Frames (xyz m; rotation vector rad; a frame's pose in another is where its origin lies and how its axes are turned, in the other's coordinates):
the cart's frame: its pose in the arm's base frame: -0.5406 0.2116 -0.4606 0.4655 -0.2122 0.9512
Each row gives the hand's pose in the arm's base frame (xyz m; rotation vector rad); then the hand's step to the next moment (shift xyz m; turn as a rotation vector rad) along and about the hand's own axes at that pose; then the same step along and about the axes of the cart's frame.
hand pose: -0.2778 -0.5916 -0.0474 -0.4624 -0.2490 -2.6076
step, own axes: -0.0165 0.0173 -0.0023 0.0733 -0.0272 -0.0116
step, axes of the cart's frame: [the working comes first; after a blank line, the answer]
step, axes of the arm's base frame: 0.0214 -0.0086 -0.0065 -0.0772 -0.0103 0.0135

0.0034 -0.0237 -0.0011 -0.0465 0.0622 0.0146
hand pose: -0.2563 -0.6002 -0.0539 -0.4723 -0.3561 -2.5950
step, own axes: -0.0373 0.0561 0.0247 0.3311 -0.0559 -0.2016
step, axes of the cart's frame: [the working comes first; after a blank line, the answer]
step, axes of the arm's base frame: 0.0652 -0.0246 0.0171 -0.3550 -0.1527 -0.0634

0.0255 -0.0607 0.0285 -0.3377 0.1983 0.0064
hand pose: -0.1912 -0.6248 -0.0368 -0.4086 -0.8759 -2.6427
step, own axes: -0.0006 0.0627 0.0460 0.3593 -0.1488 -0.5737
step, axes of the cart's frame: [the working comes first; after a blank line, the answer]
step, axes of the arm's base frame: 0.0326 -0.0191 0.0680 -0.4783 -0.3175 -0.3883

0.0300 -0.0166 0.0698 -0.6500 0.1248 -0.2056
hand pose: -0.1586 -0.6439 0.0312 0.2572 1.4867 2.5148
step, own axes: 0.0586 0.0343 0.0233 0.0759 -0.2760 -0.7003
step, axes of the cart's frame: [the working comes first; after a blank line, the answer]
step, axes of the arm's base frame: -0.0536 0.0191 0.0438 -0.2261 -0.4396 -0.5727

-0.0002 0.0660 0.0281 -0.6647 -0.1957 -0.3036
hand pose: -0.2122 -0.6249 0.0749 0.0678 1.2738 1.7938
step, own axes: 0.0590 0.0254 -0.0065 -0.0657 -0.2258 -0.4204
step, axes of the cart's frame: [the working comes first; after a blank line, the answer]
step, axes of the arm's base frame: -0.0540 0.0344 -0.0086 -0.0324 -0.3369 -0.3428

-0.0088 0.0588 -0.0253 -0.3933 -0.2379 -0.1441
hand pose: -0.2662 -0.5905 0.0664 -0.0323 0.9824 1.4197
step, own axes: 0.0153 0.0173 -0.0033 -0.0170 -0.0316 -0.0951
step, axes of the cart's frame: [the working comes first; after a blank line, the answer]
step, axes of the arm's base frame: -0.0184 0.0142 -0.0019 -0.0231 -0.0737 -0.0661

-0.0008 0.0216 -0.0089 -0.0918 -0.0364 -0.0242
